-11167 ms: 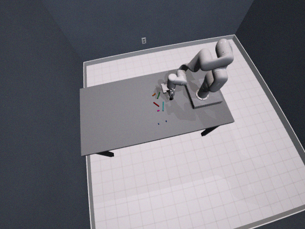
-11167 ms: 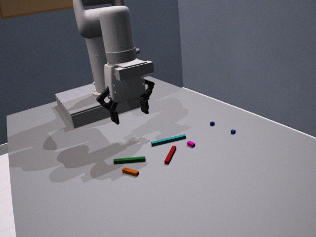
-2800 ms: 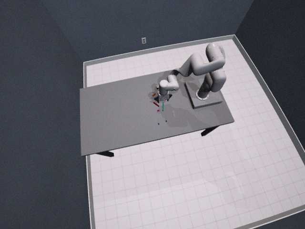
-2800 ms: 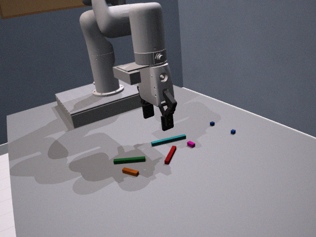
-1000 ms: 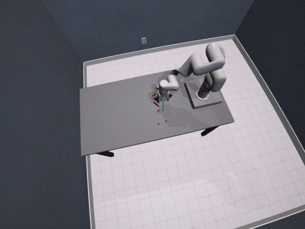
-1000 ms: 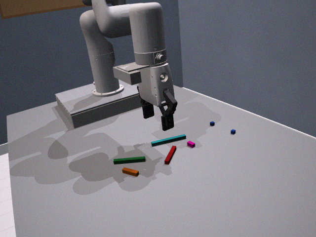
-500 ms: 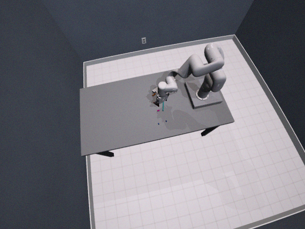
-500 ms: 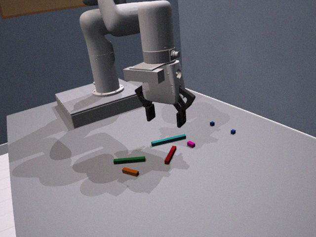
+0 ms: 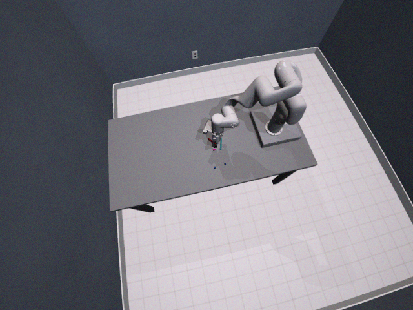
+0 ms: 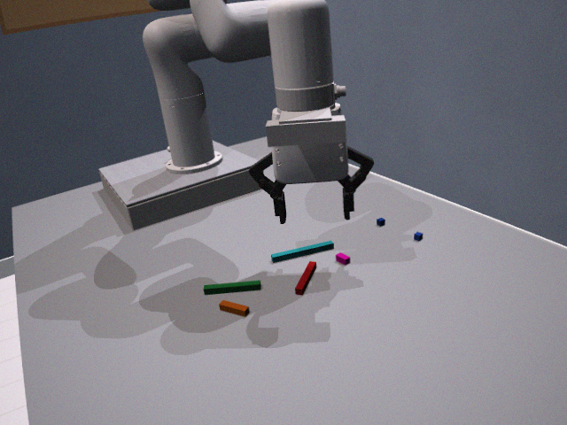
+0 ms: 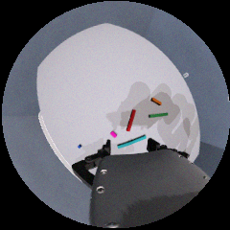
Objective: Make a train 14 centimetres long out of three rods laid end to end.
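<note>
The magenta rod lies 30 mm ahead of my hand, 20 mm to the left of it and 80 mm below it. Also, from my hand: green rod: 40 mm behind, 130 mm to the right, 80 mm below; red rod: 20 mm ahead, 50 mm to the right, 80 mm below; turquoise rod: 30 mm behind, 80 mm below.
</note>
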